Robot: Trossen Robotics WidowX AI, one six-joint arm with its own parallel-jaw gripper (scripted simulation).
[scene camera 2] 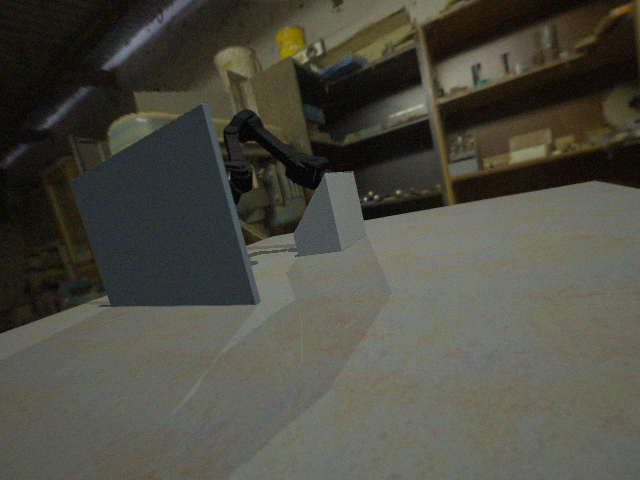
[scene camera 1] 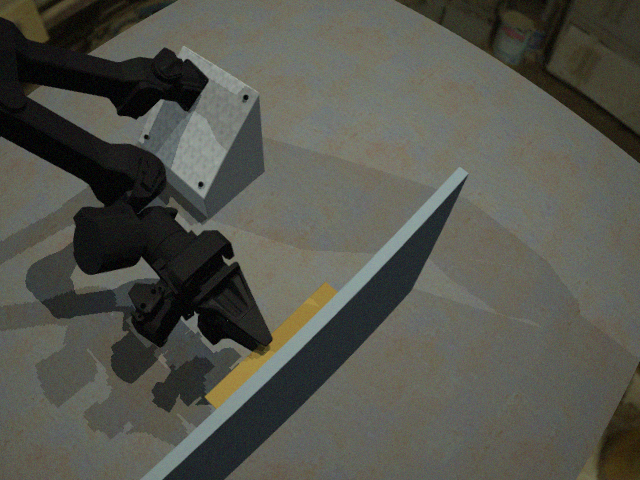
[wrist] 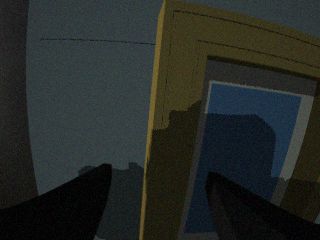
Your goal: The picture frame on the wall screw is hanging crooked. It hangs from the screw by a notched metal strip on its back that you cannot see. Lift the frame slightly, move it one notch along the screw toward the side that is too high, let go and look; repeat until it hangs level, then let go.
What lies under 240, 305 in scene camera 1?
The gripper.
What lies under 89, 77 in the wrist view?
A grey wall panel.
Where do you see a picture frame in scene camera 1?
287, 330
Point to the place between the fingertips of the gripper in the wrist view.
160, 176
